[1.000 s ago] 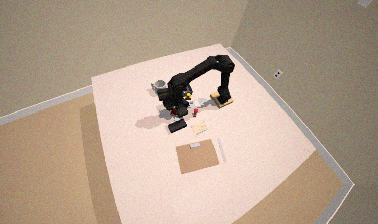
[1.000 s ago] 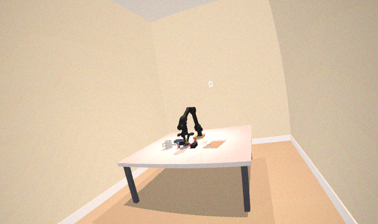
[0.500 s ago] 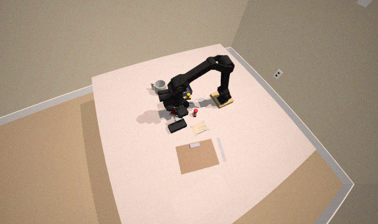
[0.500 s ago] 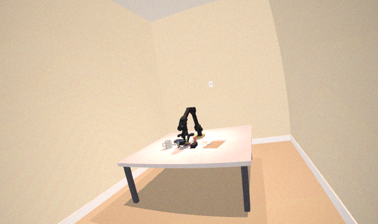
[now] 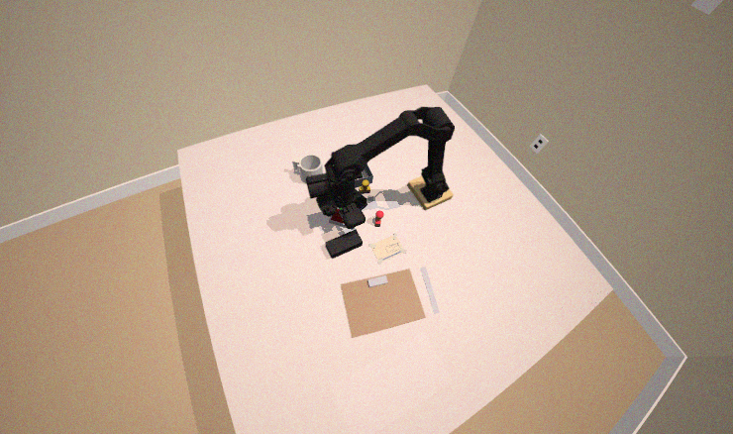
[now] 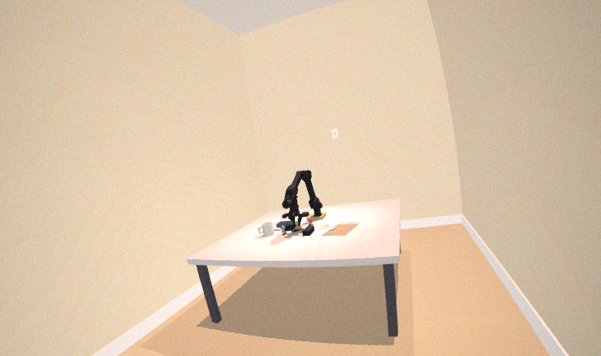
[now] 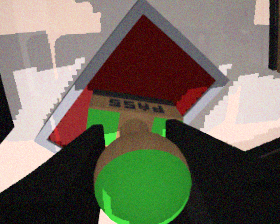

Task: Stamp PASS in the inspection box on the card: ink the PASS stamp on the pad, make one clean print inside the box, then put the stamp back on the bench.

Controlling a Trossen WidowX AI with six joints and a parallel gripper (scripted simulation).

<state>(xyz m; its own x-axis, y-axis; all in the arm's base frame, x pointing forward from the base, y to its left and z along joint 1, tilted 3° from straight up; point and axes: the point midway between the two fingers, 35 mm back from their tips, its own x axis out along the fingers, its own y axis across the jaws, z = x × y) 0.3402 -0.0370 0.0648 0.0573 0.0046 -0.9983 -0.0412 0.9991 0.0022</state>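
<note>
Now: the red ink pad 3 cm below my gripper tip. From my gripper tip the other things lie so: black box: 4 cm ahead, 10 cm to the left, 2 cm below; then blue-knobbed stamp: 4 cm ahead, 9 cm to the right, 2 cm below; then red-knobbed stamp: 11 cm behind, 6 cm to the left, 2 cm below.
</note>
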